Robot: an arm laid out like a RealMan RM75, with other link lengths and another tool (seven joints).
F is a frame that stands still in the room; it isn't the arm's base.
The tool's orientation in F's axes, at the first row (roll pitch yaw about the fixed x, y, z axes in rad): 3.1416, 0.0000, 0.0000
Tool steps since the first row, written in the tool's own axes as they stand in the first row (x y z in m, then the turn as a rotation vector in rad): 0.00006, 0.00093, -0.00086, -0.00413, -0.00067, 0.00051; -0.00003, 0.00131, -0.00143, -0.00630, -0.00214, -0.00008; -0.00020, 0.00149, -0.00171, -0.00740, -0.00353, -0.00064; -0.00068, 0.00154, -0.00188, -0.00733, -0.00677, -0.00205; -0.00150, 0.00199, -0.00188, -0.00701, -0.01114, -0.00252; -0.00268, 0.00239, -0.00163, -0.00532, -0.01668, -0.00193; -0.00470, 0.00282, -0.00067, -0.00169, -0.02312, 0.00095; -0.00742, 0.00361, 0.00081, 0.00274, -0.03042, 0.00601; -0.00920, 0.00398, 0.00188, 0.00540, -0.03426, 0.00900
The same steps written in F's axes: 0.00006, -0.00093, 0.00086, -0.00413, 0.00067, -0.00051; -0.00003, -0.00131, 0.00143, -0.00630, 0.00214, 0.00008; -0.00020, -0.00149, 0.00171, -0.00740, 0.00353, 0.00064; -0.00068, -0.00154, 0.00188, -0.00733, 0.00677, 0.00205; -0.00150, -0.00199, 0.00188, -0.00701, 0.01114, 0.00252; -0.00268, -0.00239, 0.00163, -0.00532, 0.01668, 0.00193; -0.00470, -0.00282, 0.00067, -0.00169, 0.02312, -0.00095; -0.00742, -0.00361, -0.00081, 0.00274, 0.03042, -0.00601; -0.00920, -0.00398, -0.00188, 0.00540, 0.03426, -0.00900
